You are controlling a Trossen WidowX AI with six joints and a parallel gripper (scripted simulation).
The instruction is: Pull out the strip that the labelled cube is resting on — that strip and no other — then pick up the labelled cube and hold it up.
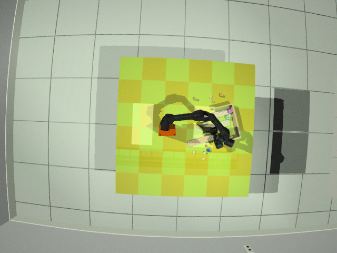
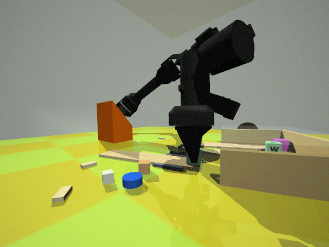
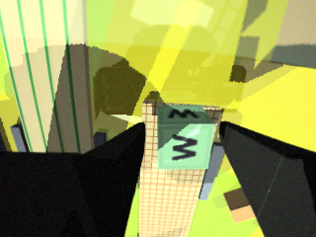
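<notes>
My gripper tip is now 130 mm to the left of the blue disc, 30 mm past it and 10 mm above it. Also, from my gripper tip: flat tan piece 210 mm to the right, 70 mm behind, 10 mm below.
</notes>
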